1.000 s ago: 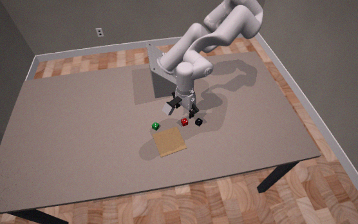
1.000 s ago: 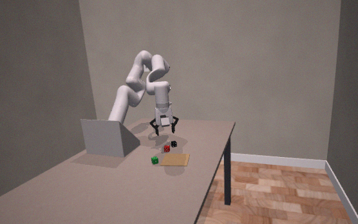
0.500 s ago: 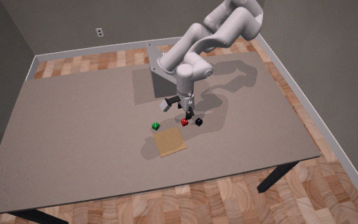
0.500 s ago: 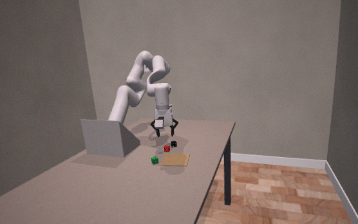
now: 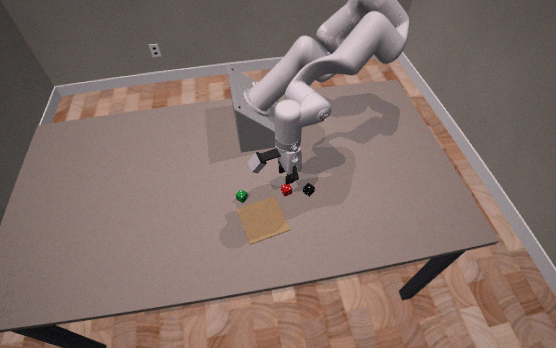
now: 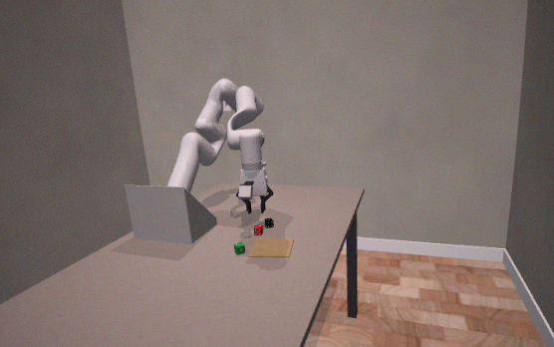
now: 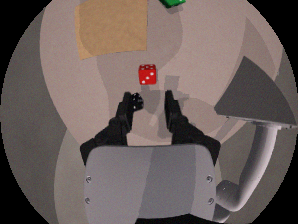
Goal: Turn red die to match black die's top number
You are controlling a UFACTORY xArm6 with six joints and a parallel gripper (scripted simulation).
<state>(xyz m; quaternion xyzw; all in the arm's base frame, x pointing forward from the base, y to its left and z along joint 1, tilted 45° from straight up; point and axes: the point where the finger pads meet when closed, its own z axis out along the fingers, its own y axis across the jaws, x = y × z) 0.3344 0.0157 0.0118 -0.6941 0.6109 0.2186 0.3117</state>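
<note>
My hand is 9 cm above the red die. The rest, counted from my hand: black die: 9 cm below, 8 cm to the left, 2 cm ahead; green die: 16 cm to the right, 9 cm below, 2 cm behind; tan mat: 11 cm to the right, 11 cm below, 8 cm ahead.
</note>
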